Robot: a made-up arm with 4 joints.
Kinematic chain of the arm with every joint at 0, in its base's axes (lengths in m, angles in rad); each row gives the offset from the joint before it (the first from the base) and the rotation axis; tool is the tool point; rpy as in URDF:
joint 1: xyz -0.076 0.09 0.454 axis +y
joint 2: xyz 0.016 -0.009 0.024 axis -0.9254 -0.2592 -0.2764
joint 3: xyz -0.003 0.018 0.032 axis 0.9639 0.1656 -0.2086
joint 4: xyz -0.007 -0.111 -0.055 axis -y
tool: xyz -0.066 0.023 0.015 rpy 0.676 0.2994 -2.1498
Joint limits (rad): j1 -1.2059..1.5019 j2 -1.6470..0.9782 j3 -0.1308..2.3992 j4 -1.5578..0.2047
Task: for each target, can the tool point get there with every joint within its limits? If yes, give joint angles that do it. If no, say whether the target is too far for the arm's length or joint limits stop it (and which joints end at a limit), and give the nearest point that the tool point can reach.
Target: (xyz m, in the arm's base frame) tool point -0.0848 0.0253 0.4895
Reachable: yes | joints 0.5855 0.1510 0.6292 -1.0762
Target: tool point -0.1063 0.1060 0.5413
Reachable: yes | joints 0.6809 -0.7670 1.8750 -0.5841
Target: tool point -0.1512 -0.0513 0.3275
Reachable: no: joint limits stop it (at a limit: joint 1, joint 3, joint 4) | nearest point -0.1253 0.0086 0.4039 | short by 0.100 m
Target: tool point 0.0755 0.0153 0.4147
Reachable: no: joint limits stop it (at a limit: joint 1, joint 3, joint 4) | nearest point 0.0203 0.0319 0.4489 | short by 0.067 m
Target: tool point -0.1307 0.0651 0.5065
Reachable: yes | joints 0.9880 0.2716 0.8234 -0.1311
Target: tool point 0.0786 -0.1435 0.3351
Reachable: no: too far | nearest point -0.0167 0.0022 0.4265 | short by 0.197 m
